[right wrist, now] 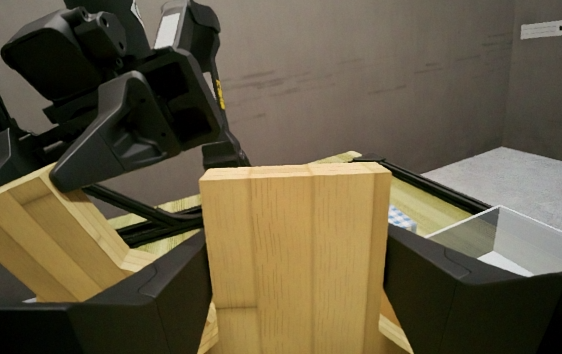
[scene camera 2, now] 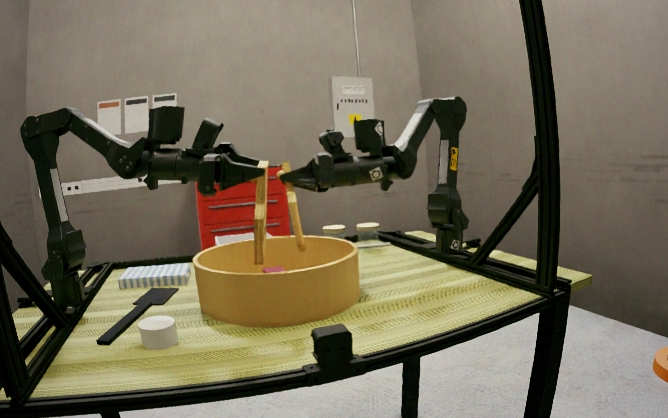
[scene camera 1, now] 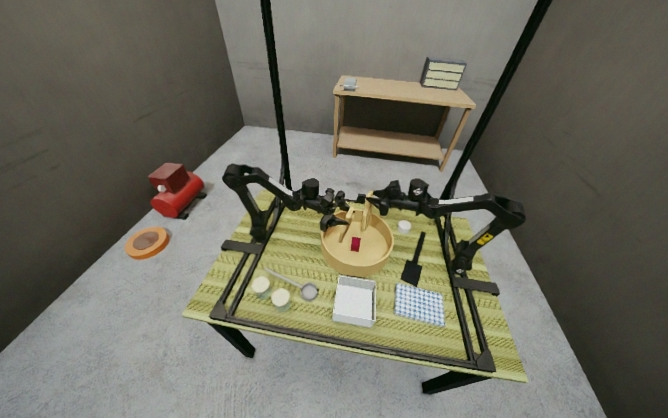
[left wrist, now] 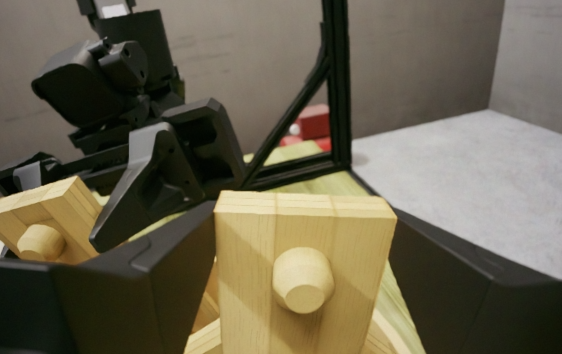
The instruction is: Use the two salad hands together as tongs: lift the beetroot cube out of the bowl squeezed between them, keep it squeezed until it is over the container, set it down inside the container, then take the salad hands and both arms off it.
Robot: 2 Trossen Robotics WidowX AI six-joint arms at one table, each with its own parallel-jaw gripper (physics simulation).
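Seen in the pictures: left gripper, fingertip midpoint: (right wrist: 7,205) (scene camera 2: 265,168) (scene camera 1: 368,195) (left wrist: 302,216); right gripper, fingertip midpoint: (right wrist: 293,231) (scene camera 2: 280,179) (scene camera 1: 352,217) (left wrist: 48,257); left arm's base at its link origin: (scene camera 2: 69,302) (scene camera 1: 456,268); right arm's base at its link origin: (scene camera 2: 449,251) (scene camera 1: 260,237).
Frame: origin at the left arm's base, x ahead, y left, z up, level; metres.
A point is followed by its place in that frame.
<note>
The beetroot cube (scene camera 1: 355,244) @[y -0.018, x 0.463, z 0.035 m] (scene camera 2: 273,269) @[y -0.031, x 0.461, z 0.034 m] lies low inside the bowl (scene camera 1: 357,270) @[y 0.115, x 0.443, z 0.040 m] (scene camera 2: 280,300) @[y -0.207, x 0.432, z 0.028 m], seen apart from the hands. My left gripper (scene camera 1: 370,199) @[y -0.135, x 0.441, z 0.237 m] (scene camera 2: 262,171) @[y -0.135, x 0.441, z 0.237 m] (left wrist: 302,216) @[y -0.135, x 0.441, z 0.237 m] is shut on a wooden salad hand (scene camera 2: 260,215) @[y -0.164, x 0.421, z 0.162 m] (left wrist: 250,300) @[y -0.109, x 0.432, z 0.213 m], held upright over the bowl. My right gripper (scene camera 2: 283,176) @[y -0.013, x 0.495, z 0.211 m] (right wrist: 293,231) @[y -0.013, x 0.495, z 0.211 m] is shut on the other salad hand (scene camera 2: 295,220) @[y -0.079, x 0.502, z 0.135 m] (right wrist: 250,250) @[y -0.032, x 0.512, z 0.221 m], slightly tilted. The hands face each other with a gap between. The white container (scene camera 1: 350,318) @[y 0.305, x 0.452, z 0.038 m] (right wrist: 530,245) @[y 0.302, x 0.417, z 0.021 m] stands beside the bowl. The hands' lower ends are hidden in both wrist views.
A ladle (scene camera 1: 309,291) @[y 0.211, x 0.623, z -0.018 m] and two jars (scene camera 1: 260,285) @[y 0.253, x 0.799, z 0.051 m] (scene camera 1: 281,298) @[y 0.285, x 0.706, z 0.051 m] lie to one side of the container. A checked cloth (scene camera 1: 419,304) @[y 0.197, x 0.191, z 0.006 m] (scene camera 2: 154,276) @[y 0.133, x 0.194, z 0.006 m], a black spatula (scene camera 1: 412,272) @[y 0.047, x 0.198, z -0.016 m] (scene camera 2: 157,296) @[y 0.039, x 0.203, z -0.016 m] and a small white tub (scene camera 1: 404,226) @[y -0.194, x 0.224, z 0.015 m] (scene camera 2: 158,332) @[y -0.238, x 0.225, z 0.010 m] are on the other.
</note>
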